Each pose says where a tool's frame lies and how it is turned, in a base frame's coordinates. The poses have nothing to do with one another.
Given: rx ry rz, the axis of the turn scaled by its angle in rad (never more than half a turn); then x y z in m.
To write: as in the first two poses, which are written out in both.
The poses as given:
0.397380, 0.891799, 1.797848, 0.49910, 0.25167, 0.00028
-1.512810, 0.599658, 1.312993, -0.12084, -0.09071, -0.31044
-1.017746, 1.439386, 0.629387, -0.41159, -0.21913, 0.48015
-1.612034, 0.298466, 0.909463, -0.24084, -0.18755, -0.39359
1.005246, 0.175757, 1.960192, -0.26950, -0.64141, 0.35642
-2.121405, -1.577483, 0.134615, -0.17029, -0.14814, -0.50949
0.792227, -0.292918, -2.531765, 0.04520, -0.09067, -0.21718
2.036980, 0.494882, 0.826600, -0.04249, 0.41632, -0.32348
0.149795, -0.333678, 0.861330, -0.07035, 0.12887, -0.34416
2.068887, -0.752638, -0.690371, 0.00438, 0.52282, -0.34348
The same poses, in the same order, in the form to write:
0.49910, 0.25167, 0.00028, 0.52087, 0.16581, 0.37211, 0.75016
-0.12084, -0.09071, -0.31044, 0.50148, -0.62595, 0.24812, 0.54327
-0.41159, -0.21913, 0.48015, 0.59308, -0.43777, 0.61913, 0.27072
-0.24084, -0.18755, -0.39359, 0.59189, -0.69305, 0.12832, 0.39100
-0.26950, -0.64141, 0.35642, 0.44917, 0.40641, 0.07106, 0.79248
-0.17029, -0.14814, -0.50949, 0.24475, -0.77704, -0.57781, 0.04931
0.04520, -0.09067, -0.21718, 0.23413, 0.28858, -0.10670, -0.92224
-0.04249, 0.41632, -0.32348, 0.42968, 0.81629, 0.19832, 0.33125
-0.07035, 0.12887, -0.34416, 0.89252, 0.07219, -0.16082, 0.41512
0.00438, 0.52282, -0.34348, 0.40518, 0.81979, -0.29823, -0.27356

